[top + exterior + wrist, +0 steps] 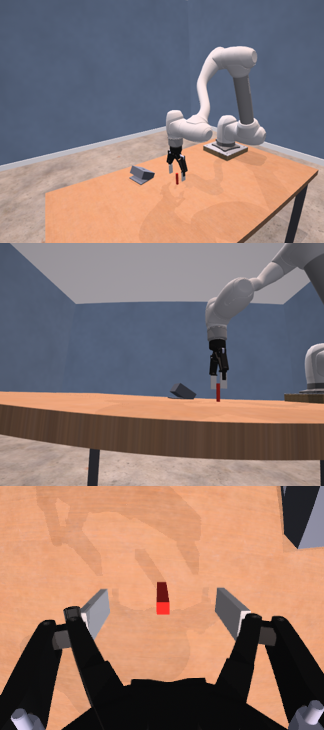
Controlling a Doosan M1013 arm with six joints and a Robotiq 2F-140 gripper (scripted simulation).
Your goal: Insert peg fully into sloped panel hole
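Right now my hand is 3 cm above the red peg.
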